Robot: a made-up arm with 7 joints.
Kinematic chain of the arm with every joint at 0, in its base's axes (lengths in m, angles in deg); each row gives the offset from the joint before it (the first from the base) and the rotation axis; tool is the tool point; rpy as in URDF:
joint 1: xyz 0 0 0.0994 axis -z
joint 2: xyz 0 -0.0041 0.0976 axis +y
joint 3: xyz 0 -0.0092 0.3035 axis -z
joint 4: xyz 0 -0.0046 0.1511 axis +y
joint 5: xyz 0 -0.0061 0.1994 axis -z
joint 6: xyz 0 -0.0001 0.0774 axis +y
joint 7: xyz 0 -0.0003 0.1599 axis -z
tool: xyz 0 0 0 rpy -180 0 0
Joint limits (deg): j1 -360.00..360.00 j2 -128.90..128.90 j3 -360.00..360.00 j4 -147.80..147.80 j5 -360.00..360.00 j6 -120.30..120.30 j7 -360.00..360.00
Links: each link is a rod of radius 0.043 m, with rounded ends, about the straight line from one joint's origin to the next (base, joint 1, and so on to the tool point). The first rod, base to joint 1, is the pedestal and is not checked.
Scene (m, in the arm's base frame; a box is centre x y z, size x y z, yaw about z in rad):
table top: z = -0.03
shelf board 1: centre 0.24 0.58 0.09 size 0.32 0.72 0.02 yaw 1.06
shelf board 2: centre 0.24 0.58 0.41 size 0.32 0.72 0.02 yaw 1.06
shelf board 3: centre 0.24 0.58 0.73 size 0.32 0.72 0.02 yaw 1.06
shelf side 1: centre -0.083 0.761 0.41 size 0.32 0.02 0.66 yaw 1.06
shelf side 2: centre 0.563 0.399 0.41 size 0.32 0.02 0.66 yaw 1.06
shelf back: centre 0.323 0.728 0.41 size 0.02 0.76 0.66 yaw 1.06
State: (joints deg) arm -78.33 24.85 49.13 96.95 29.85 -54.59 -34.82
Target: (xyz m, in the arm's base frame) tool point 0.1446 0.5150 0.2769
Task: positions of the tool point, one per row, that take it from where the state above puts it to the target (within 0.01 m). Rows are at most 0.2 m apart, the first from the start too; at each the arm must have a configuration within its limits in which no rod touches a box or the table.
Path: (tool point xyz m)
1: 0.3288 0.3479 0.5602
2: 0.2913 0.2817 0.5596
3: 0.2466 0.2201 0.5492
4: 0.1525 0.3212 0.4093
5: 0.0394 0.3272 0.2769
6: 0.0756 0.3946 0.2781
7: 0.1114 0.4571 0.2783
8: 0.1446 0.5150 0.2769

